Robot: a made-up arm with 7 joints. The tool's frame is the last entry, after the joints.
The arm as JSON. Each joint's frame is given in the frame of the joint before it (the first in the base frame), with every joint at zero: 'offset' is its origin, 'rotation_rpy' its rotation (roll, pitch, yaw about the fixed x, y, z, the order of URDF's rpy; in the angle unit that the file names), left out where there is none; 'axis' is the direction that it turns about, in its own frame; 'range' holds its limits. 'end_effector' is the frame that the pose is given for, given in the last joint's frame.
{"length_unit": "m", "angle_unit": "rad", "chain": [
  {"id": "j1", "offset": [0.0, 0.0, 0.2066], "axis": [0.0, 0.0, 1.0], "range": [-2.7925, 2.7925]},
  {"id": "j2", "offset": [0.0, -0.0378, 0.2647], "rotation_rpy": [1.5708, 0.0, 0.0], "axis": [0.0, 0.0, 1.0], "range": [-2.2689, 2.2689]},
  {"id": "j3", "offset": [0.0, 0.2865, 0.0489], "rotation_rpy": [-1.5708, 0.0, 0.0], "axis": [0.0, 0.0, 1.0], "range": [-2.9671, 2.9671]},
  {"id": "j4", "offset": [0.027, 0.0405, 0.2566], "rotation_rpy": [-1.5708, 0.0, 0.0], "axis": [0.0, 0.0, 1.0], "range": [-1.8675, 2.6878]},
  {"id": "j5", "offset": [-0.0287, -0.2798, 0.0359], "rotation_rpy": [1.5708, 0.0, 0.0], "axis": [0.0, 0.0, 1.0], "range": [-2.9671, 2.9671]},
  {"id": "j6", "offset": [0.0, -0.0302, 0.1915], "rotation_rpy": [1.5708, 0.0, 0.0], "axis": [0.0, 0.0, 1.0], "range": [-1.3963, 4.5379]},
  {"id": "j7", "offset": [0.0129, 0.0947, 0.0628], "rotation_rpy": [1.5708, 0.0, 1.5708], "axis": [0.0, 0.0, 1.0], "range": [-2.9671, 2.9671]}
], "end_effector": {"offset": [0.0, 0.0, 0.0]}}
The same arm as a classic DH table. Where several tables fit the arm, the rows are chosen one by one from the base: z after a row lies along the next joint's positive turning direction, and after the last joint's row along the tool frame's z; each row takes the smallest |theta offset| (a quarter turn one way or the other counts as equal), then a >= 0, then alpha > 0; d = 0 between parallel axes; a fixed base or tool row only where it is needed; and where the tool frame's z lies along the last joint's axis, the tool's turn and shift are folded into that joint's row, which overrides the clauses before.
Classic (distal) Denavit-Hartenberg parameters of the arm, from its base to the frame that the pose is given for. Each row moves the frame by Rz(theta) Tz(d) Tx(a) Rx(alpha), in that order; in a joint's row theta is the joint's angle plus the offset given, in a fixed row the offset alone. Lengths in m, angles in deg.
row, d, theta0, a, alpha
j1, 0.4713, 0, 0, 90
j2, 0.0867, 0, 0, -90
j3, 0.5431, 0, 0.027, -90
j4, 0.0764, 0, -0.0287, 90
j5, 0.4713, 0, 0, 90
j6, 0.093, 90, 0.0947, 90
j7, 0.0129, 0, 0, 0
Joint limits (deg, base to tool): -160..160 -130..130 -170..170 -107..154 -170..170 -80..260 -170..170

